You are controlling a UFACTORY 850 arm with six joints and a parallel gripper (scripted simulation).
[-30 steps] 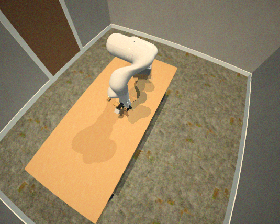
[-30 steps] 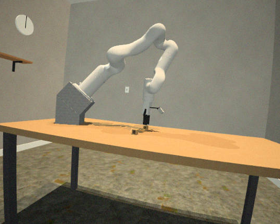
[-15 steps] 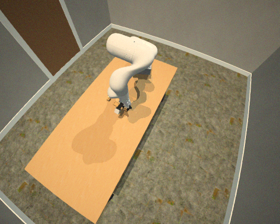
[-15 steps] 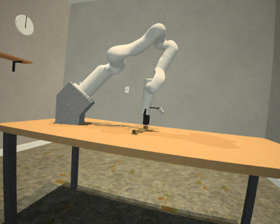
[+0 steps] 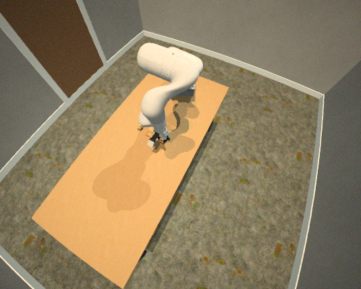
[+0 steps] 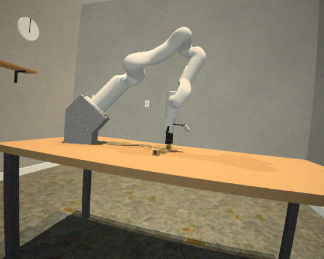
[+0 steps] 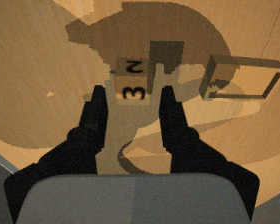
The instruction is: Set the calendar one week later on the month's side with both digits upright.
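Now: hand 11 cm to the left of the wooden calendar tray, 5 cm above it and 2 cm past it.
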